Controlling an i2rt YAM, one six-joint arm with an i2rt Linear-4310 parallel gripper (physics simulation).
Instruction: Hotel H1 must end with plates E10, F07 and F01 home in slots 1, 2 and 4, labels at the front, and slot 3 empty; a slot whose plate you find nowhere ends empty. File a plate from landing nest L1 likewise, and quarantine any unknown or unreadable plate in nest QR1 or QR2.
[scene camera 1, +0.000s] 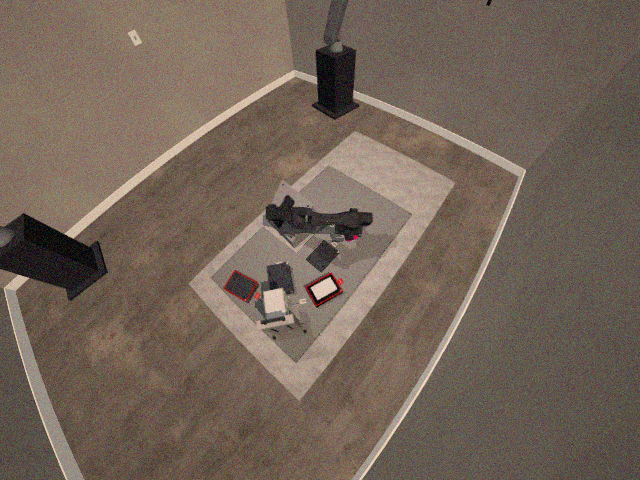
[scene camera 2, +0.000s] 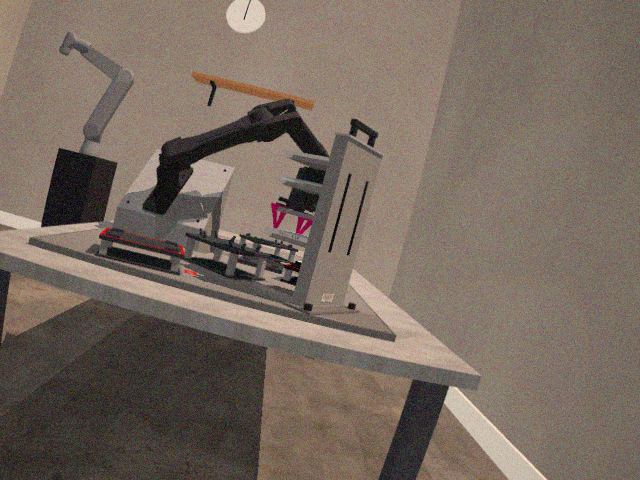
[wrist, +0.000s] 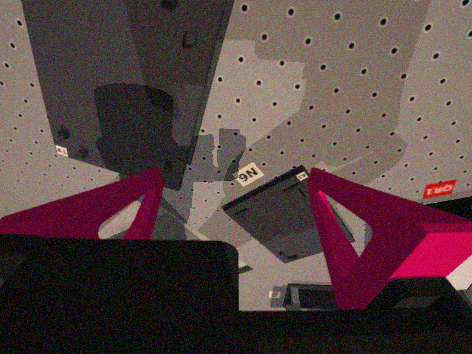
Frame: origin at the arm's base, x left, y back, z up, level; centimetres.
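Seen in the pictures: gripper, fingertip midpoint: (scene camera 1: 347, 233) (wrist: 235, 175); arm's base, origin of the base link: (scene camera 2: 168, 188).
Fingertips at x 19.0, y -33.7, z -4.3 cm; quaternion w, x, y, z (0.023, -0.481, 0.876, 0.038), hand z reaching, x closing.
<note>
Pixels of each thing's top centre, then the offset from my fingertips to it. "*": a spot on its surface instead.
- pale square, surface spot: (scene camera 1: 273, 301) * dx -53.5, dy -9.3, dz +18.7 cm
- white plate, middle of its top: (wrist: 447, 273) (scene camera 1: 323, 288) dx -30.2, dy -14.0, dz -4.2 cm
- red QR1 sign, middle of its top: (wrist: 438, 189) dx -19.8, dy -16.2, dz -9.6 cm
- upside-down N6 sign, middle of its top: (wrist: 248, 174) dx -6.6, dy +3.3, dz -9.6 cm
- large dark panel, middle of its top: (wrist: 110, 97) (scene camera 2: 269, 238) (scene camera 1: 349, 222) dx +8.0, dy +5.8, dz -3.7 cm
Hotel H1 (scene camera 1: 276, 321) (scene camera 2: 338, 227) is a pale upright rack with shelves facing the arm; I cannot tell which slots hold plates. A pale square (scene camera 1: 273, 301) shows at its top. A white plate (scene camera 1: 324, 288) lies in a red-edged nest (scene camera 1: 310, 298), beside a red QR1 sign (wrist: 440, 189) in the wrist view. Another red-edged nest (scene camera 1: 240, 285) (scene camera 2: 142, 241) shows a dark face without a white plate. My gripper (scene camera 1: 352, 237) (scene camera 2: 290, 228) (wrist: 235, 175) is open, with no plate between its magenta fingers. It is above the board, away from the hotel. Plate labels are unreadable.
A dark nest (scene camera 1: 322, 255) (wrist: 285, 220) stands beside an upside-down N6 sign (wrist: 248, 174). Another dark nest (scene camera 1: 280, 277) is near the hotel. A large dark panel (wrist: 75, 65) tagged A1 lies left in the wrist view. Black pedestals (scene camera 1: 336, 77) (scene camera 1: 54, 258) stand off the table.
</note>
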